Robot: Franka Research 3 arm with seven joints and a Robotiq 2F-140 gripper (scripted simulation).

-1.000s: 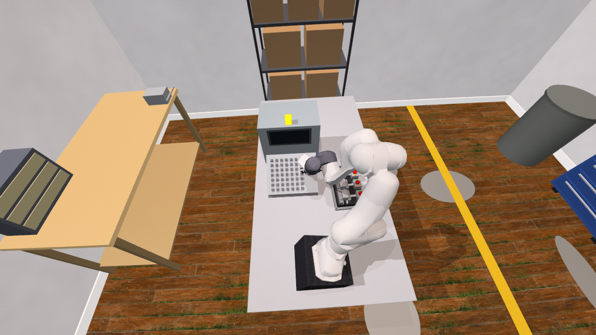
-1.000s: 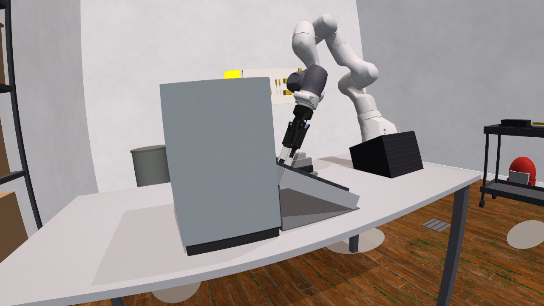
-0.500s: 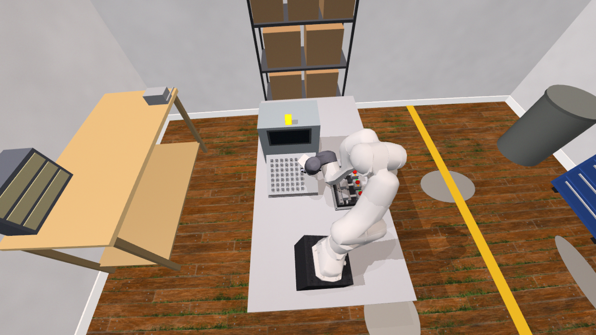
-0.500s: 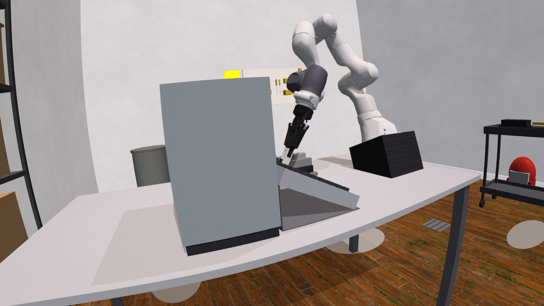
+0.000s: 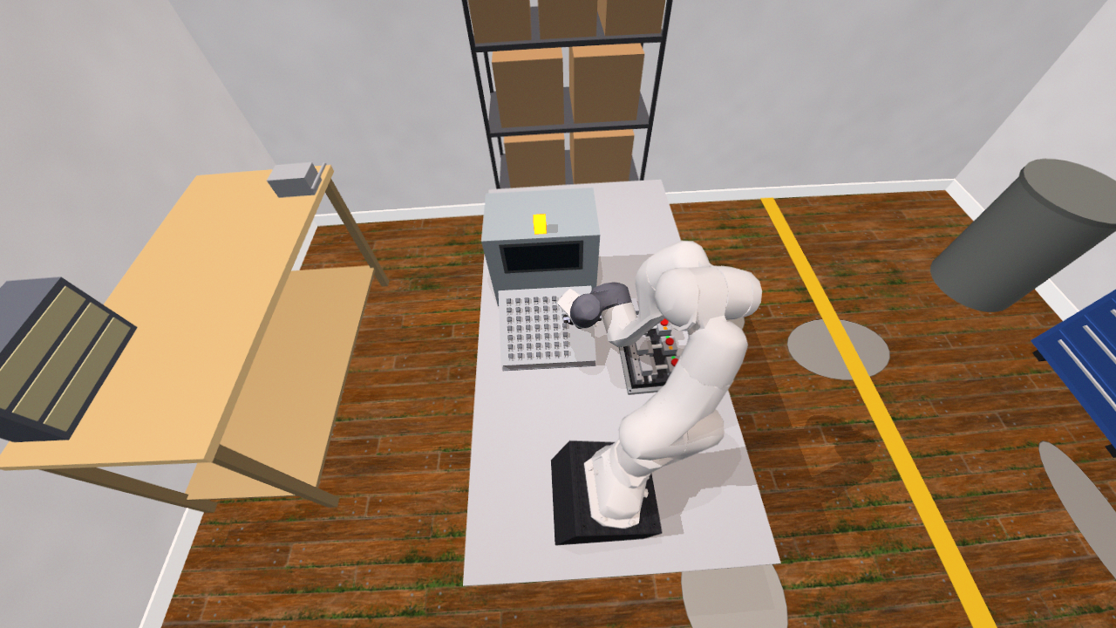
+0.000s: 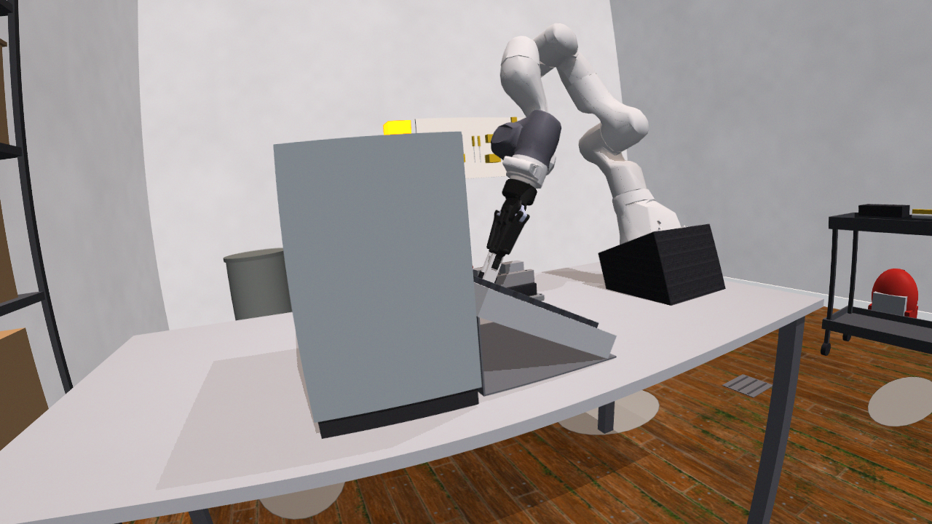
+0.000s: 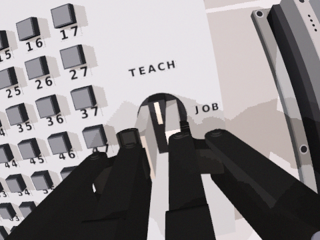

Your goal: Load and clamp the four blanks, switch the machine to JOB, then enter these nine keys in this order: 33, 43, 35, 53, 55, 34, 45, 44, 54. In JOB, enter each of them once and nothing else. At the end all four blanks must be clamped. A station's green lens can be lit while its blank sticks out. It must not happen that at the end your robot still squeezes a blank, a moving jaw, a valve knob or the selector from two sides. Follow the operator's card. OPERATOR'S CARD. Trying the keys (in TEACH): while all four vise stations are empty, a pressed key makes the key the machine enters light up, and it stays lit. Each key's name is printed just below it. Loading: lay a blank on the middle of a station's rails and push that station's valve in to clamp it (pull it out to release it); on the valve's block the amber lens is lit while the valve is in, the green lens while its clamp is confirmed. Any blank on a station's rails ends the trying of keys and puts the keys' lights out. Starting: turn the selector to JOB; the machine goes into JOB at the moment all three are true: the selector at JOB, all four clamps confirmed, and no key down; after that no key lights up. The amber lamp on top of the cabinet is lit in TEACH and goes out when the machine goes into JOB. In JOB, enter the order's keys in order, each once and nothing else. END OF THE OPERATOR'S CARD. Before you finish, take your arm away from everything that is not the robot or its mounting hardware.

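The selector knob is 20 mm ahead of my hand and 20 mm below it. From my hand the other things lie so: keypad (20 mm ahead, 120 mm to the left, 70 mm below).
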